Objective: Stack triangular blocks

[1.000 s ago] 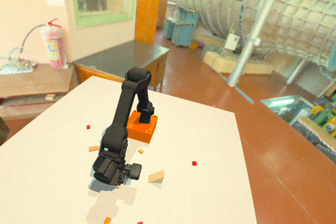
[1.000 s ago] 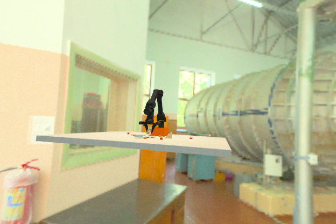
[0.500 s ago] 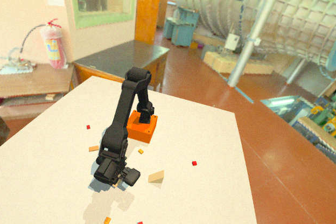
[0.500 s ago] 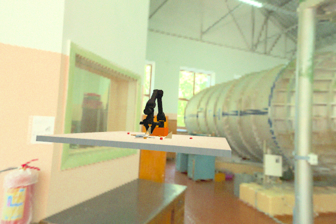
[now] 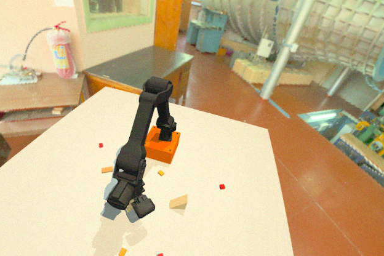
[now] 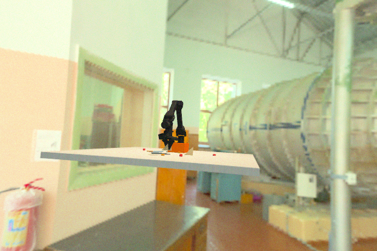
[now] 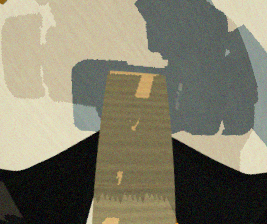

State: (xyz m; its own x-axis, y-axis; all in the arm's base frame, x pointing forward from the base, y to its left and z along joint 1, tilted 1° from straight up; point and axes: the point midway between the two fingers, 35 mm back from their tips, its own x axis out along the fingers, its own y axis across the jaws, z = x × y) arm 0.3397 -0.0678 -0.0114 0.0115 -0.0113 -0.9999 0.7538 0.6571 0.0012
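My gripper tip is now 10 mm below the tan triangular block.
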